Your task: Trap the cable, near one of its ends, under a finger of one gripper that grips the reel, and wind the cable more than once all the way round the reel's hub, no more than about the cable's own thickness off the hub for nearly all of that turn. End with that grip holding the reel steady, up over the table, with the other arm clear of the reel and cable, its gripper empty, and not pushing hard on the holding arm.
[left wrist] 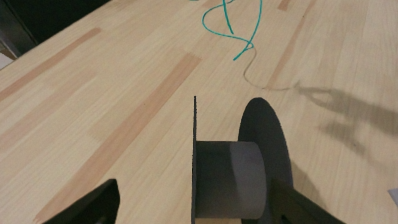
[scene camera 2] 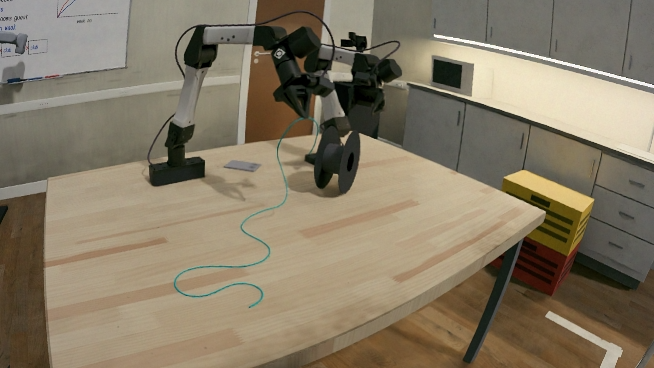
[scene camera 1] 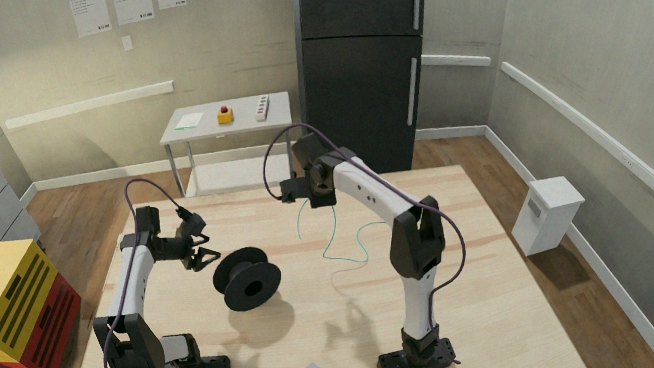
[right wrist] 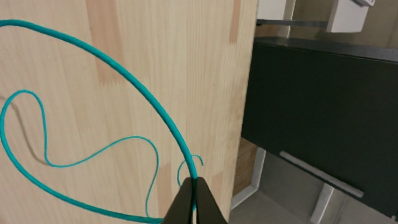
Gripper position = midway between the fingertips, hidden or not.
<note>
In view: the left gripper (scene camera 1: 214, 247), the right gripper (scene camera 2: 305, 118) and a black reel (scene camera 1: 247, 289).
The black reel also shows in scene camera 2 (scene camera 2: 330, 158). The left gripper shows as well in the left wrist view (left wrist: 194, 188) and in scene camera 2 (scene camera 2: 359, 112). The right gripper is seen too in scene camera 1 (scene camera 1: 318, 194). The right wrist view does not show the black reel: it is out of frame.
</note>
